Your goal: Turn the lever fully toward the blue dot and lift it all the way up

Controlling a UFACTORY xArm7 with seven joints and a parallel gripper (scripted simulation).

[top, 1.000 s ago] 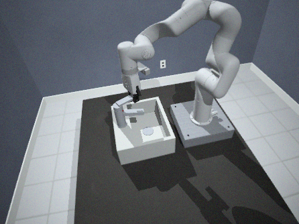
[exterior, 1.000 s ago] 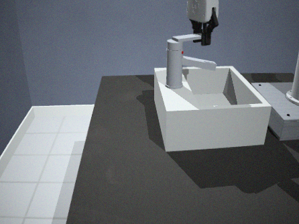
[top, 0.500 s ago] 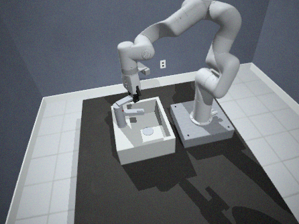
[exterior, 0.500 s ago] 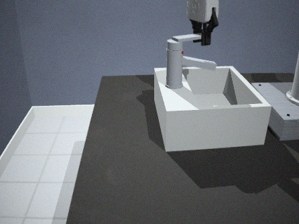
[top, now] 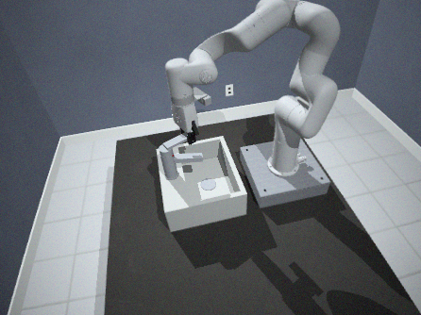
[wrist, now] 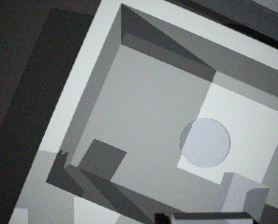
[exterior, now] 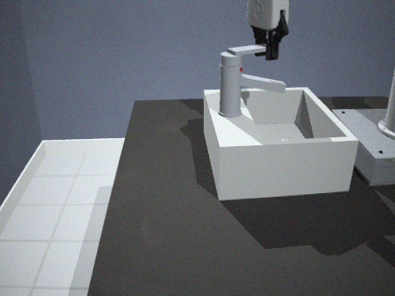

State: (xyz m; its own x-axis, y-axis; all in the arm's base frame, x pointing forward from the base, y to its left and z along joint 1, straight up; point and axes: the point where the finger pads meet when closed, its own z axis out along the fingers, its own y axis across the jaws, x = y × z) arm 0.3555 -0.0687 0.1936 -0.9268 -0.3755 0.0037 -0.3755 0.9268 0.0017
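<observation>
Right now my hand is 30 mm short of the flat lever and 10 mm to the right of it. The rest, counted from my hand: white sink basin 30 mm behind, 40 mm to the left, 230 mm below; then grey mixer tap 60 mm ahead, 20 mm to the left, 40 mm below.
</observation>
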